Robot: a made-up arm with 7 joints. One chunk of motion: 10 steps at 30 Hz.
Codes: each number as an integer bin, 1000 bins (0 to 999) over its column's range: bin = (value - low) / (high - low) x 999, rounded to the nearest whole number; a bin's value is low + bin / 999 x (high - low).
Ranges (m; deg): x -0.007..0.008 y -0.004..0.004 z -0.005..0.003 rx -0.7..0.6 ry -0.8..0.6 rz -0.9..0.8
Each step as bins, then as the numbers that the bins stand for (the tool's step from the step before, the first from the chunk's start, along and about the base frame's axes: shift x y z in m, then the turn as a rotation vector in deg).
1 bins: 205 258 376 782 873 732
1 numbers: -0.00392 -0.00193 -0.00199 0.318 0.423 0.346
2 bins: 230 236 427 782 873 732
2 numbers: -0.00355 -0.00211 -0.00158 0.318 0.423 0.346
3 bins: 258 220 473 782 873 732
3 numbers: -0.00313 -0.00224 -0.00121 0.318 0.423 0.346
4 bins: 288 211 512 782 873 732
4 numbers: -0.00268 -0.00231 -0.00090 0.318 0.423 0.346
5 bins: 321 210 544 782 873 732
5 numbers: -0.00218 -0.00232 -0.00064 0.318 0.423 0.346
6 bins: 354 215 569 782 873 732
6 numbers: -0.00168 -0.00228 -0.00044 0.318 0.423 0.346
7 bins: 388 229 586 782 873 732
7 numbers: -0.00117 -0.00217 -0.00031 0.318 0.423 0.346
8 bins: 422 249 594 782 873 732
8 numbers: -0.00066 -0.00201 -0.00024 0.318 0.423 0.346
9 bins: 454 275 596 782 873 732
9 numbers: -0.00018 -0.00180 -0.00023 0.318 0.423 0.346
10 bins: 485 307 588 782 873 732
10 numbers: 0.00028 -0.00154 -0.00029 0.318 0.423 0.346
